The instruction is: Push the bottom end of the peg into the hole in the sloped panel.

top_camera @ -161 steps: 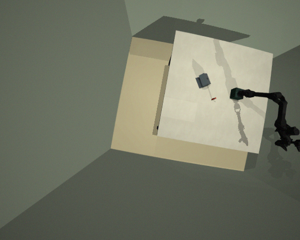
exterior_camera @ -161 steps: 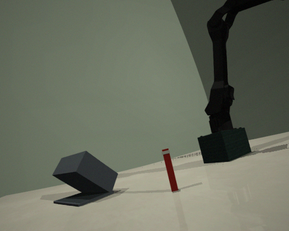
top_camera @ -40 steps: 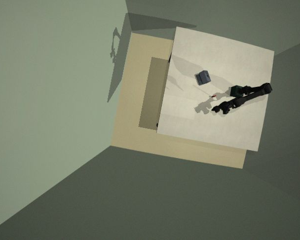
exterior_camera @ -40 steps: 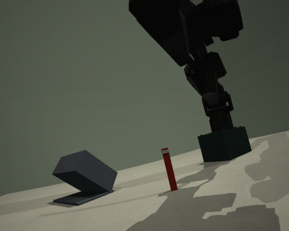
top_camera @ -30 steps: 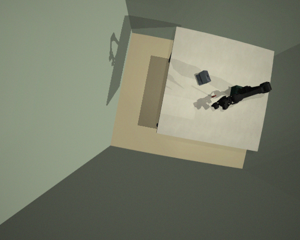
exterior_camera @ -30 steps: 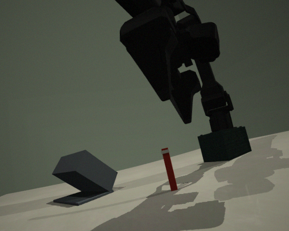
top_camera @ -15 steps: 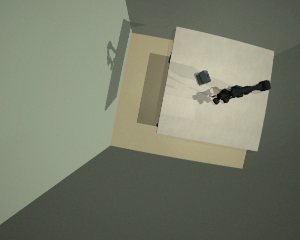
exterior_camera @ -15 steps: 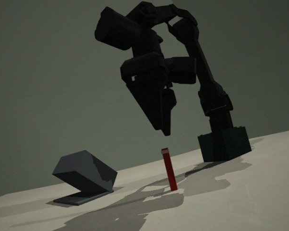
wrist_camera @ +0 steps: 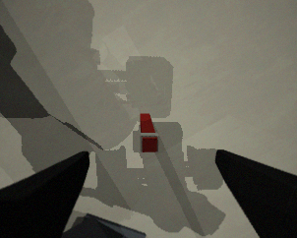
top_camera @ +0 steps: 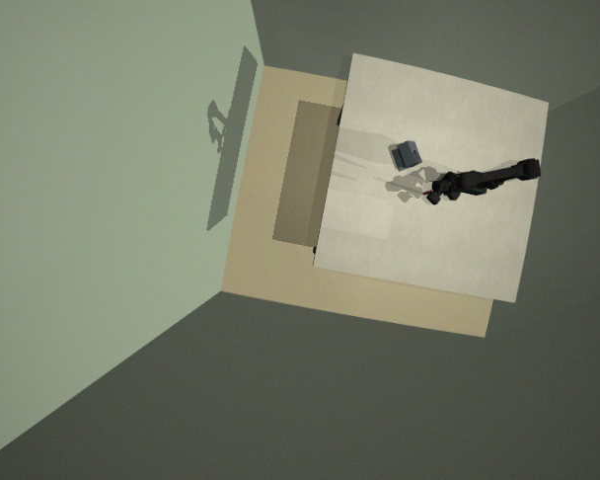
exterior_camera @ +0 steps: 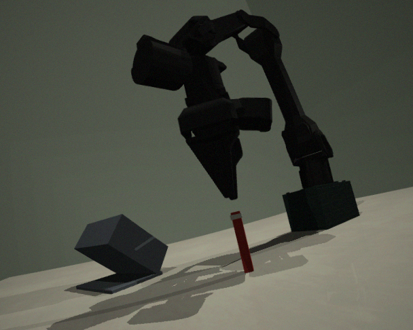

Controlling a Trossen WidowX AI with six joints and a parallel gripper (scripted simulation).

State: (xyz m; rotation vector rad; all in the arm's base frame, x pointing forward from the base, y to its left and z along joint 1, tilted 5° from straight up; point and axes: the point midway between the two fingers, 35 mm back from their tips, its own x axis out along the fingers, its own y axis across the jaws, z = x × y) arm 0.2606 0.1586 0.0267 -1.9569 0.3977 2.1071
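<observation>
My gripper tip is now 4 cm above the red peg. Also, from my gripper tip: grey sloped panel block 18 cm ahead, 16 cm to the right, 4 cm below; then flat grey plate 19 cm ahead, 15 cm to the right, 10 cm below.
</observation>
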